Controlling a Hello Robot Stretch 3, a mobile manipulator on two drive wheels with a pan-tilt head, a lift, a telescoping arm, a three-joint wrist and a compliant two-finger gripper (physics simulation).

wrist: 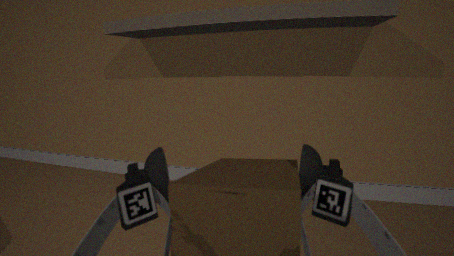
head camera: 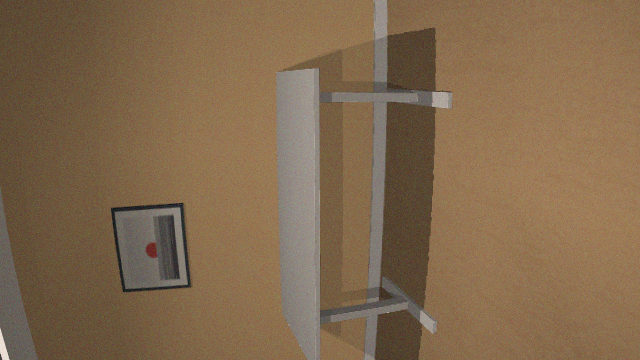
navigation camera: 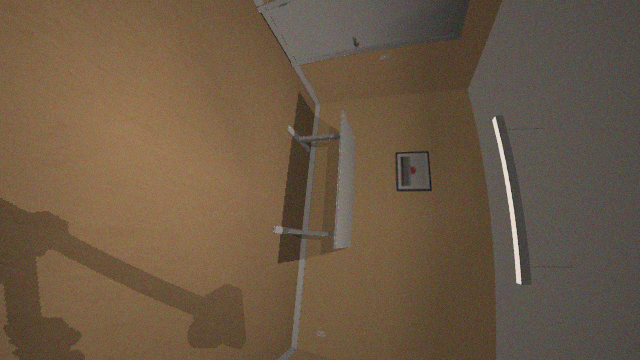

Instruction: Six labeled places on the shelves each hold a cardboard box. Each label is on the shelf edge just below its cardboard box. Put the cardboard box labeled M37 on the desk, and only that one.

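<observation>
The desk (head camera: 298,190) (navigation camera: 345,190) (wrist: 250,13) has a pale grey top. It stands near the wall and shows sideways in the head and navigation views. In the wrist view its edge and dark underside lie across the top, ahead of and apart from the gripper. My gripper (wrist: 233,165) is shut on a brown cardboard box (wrist: 235,220), which sits between the two fingers at the bottom of the wrist view. No label shows on the box. The shelves and their labels do not show in these views.
The desk's grey legs (head camera: 367,97) (navigation camera: 317,137) stand on the tan floor. A framed picture (head camera: 151,247) (navigation camera: 413,171) hangs on the wall above the desk. A grey door (navigation camera: 370,30) is at the top of the navigation view. The robot's shadow lies on the floor.
</observation>
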